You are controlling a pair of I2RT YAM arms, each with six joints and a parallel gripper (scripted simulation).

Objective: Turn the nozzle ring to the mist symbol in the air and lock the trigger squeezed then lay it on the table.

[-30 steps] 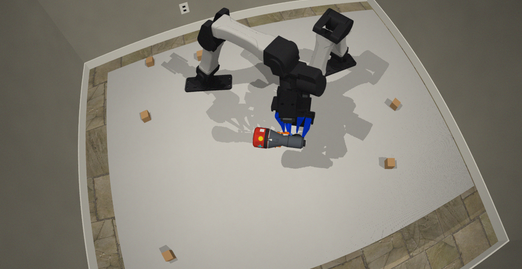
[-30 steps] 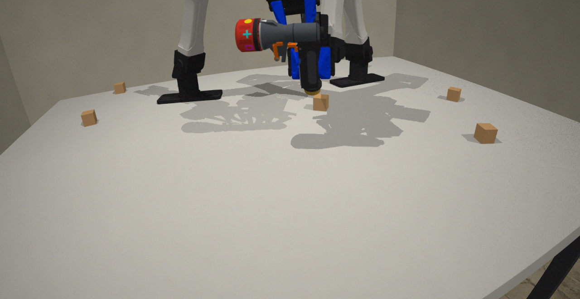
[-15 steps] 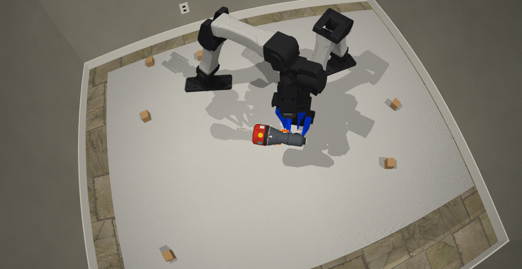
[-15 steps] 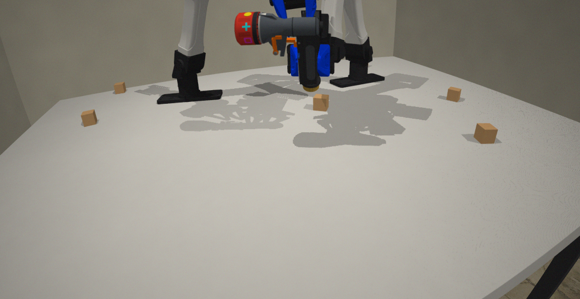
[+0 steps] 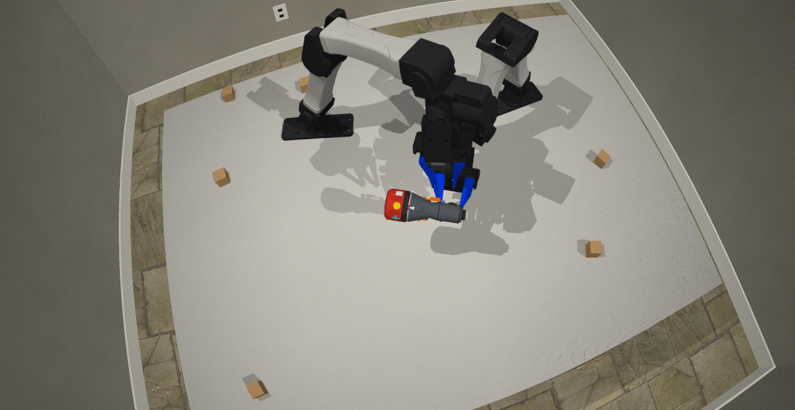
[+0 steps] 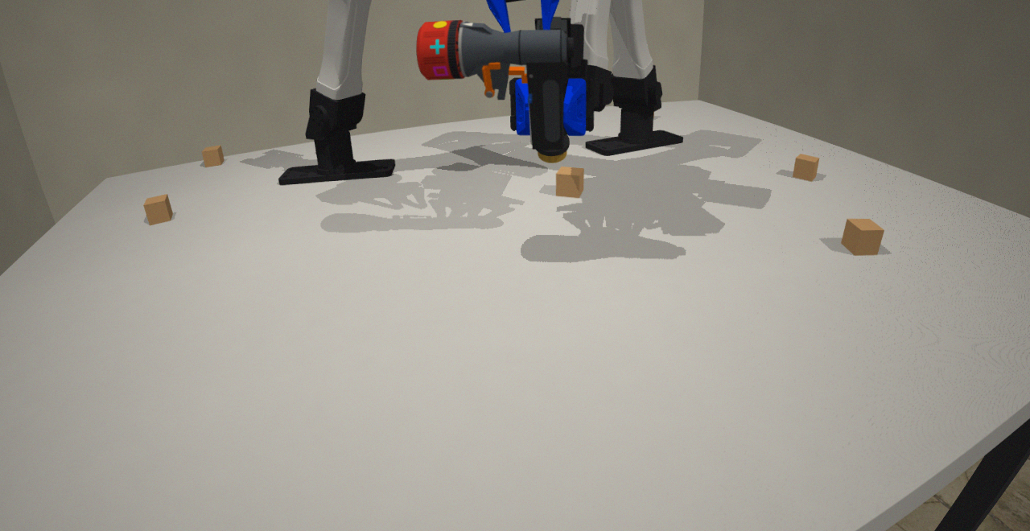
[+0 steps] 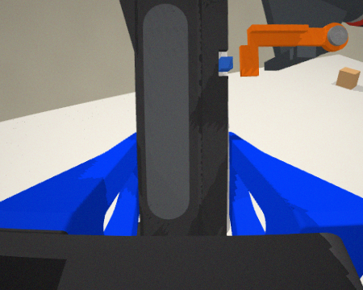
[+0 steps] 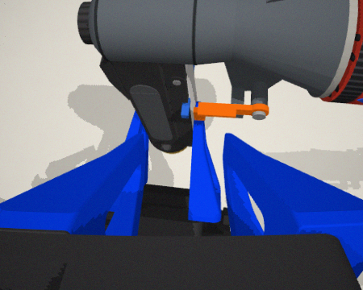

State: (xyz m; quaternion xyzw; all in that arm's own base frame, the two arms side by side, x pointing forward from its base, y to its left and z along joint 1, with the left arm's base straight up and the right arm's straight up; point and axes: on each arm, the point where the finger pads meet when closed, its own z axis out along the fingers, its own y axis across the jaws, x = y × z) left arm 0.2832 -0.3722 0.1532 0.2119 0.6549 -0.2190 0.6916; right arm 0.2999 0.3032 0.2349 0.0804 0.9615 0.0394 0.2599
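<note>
The trigger lies 2 cm to the right of my left hand and 1 cm above it. Round my left hand: red spray ring (11 cm to the right, 8 cm above).
</note>
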